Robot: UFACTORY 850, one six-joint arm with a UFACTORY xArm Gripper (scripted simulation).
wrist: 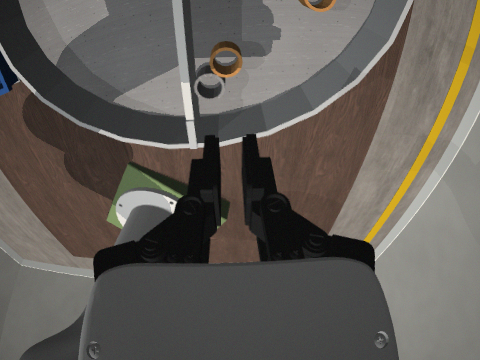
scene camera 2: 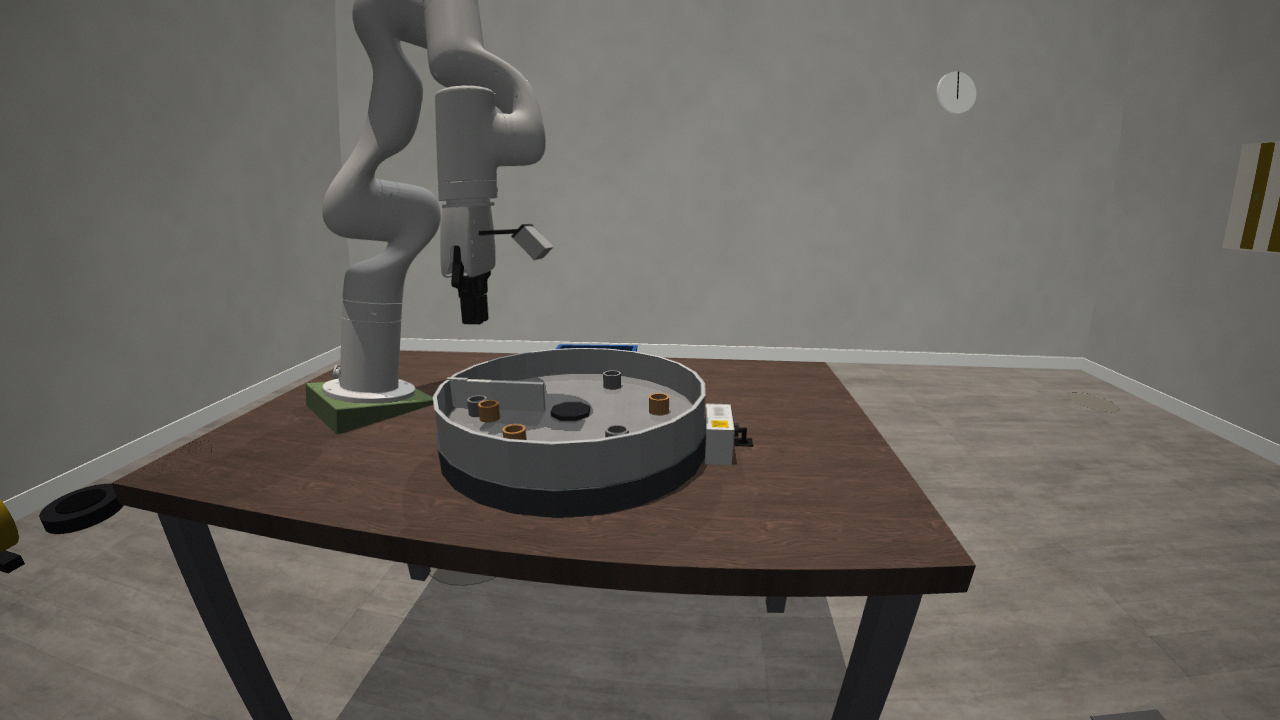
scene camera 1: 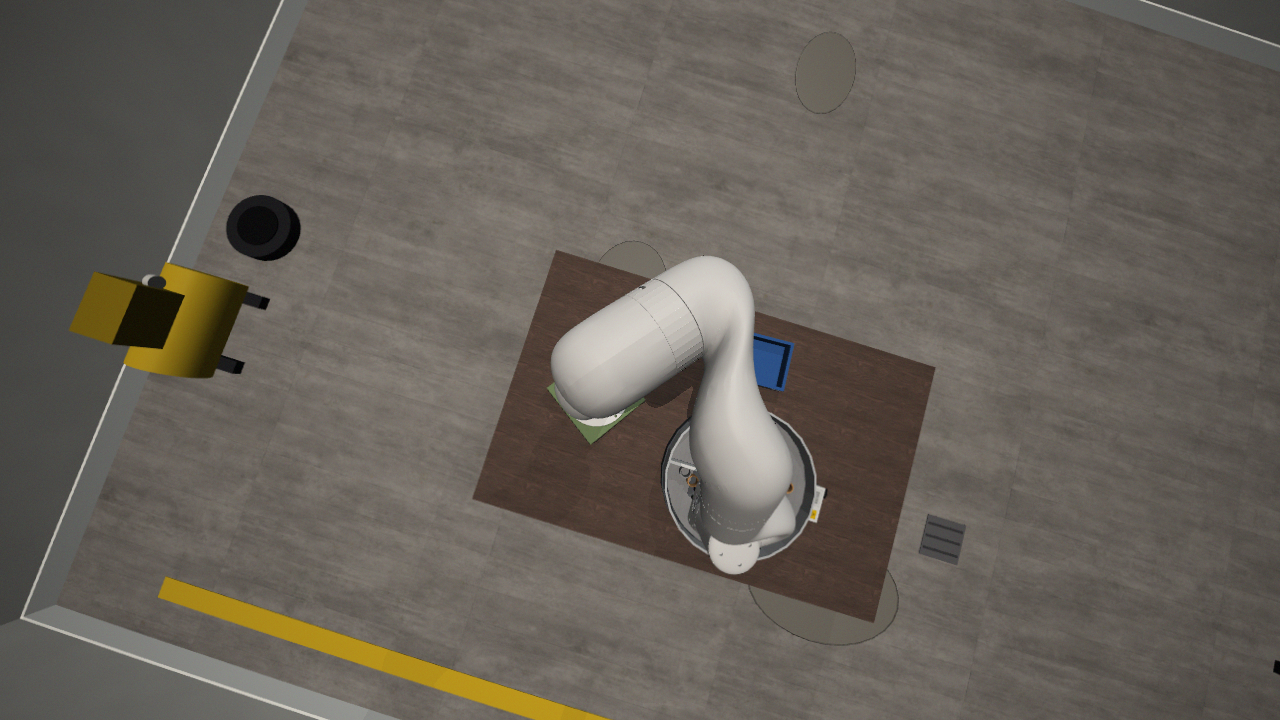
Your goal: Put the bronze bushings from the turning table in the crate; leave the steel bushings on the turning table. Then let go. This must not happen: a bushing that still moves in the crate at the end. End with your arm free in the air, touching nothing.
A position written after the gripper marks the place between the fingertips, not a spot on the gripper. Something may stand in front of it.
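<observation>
The gripper (scene camera 2: 475, 322) is visible, and the wrist view has the gripper too (wrist: 230, 154). There's also a grey turning table (scene camera 2: 582, 409) (wrist: 131, 61) (scene camera 1: 679, 492), and then a blue crate (scene camera 1: 772, 356).
</observation>
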